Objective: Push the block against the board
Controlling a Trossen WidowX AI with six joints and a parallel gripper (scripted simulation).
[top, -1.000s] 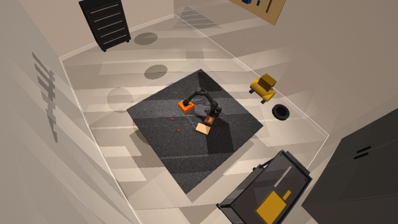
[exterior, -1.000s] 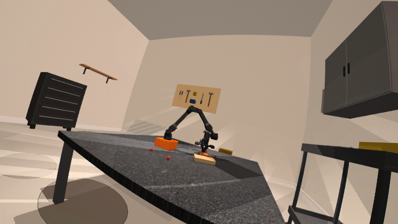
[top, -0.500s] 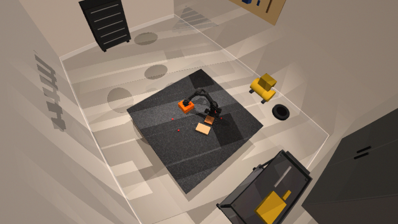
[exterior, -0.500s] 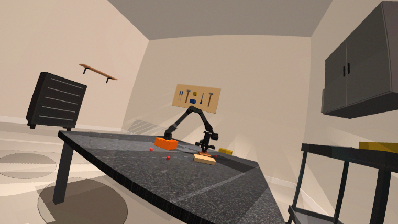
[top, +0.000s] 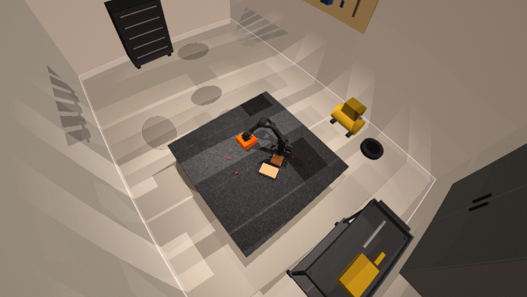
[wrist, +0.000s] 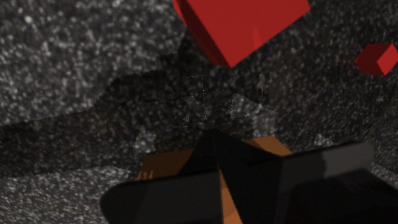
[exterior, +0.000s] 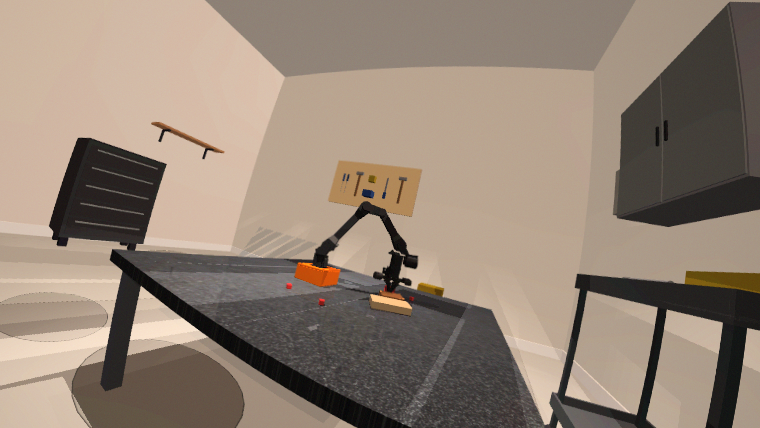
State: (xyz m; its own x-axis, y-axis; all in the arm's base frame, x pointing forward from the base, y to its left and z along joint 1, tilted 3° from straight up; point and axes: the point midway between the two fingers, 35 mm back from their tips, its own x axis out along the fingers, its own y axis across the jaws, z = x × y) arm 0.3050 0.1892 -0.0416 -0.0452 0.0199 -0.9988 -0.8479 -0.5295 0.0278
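My gripper tip is 70 mm to the right of the red cube, 30 mm past it and 10 mm below it. From my gripper tip the other things lie so: tan board 190 mm to the right, 80 mm ahead, 10 mm above; square block 60 mm to the right, 30 mm ahead, 10 mm above.
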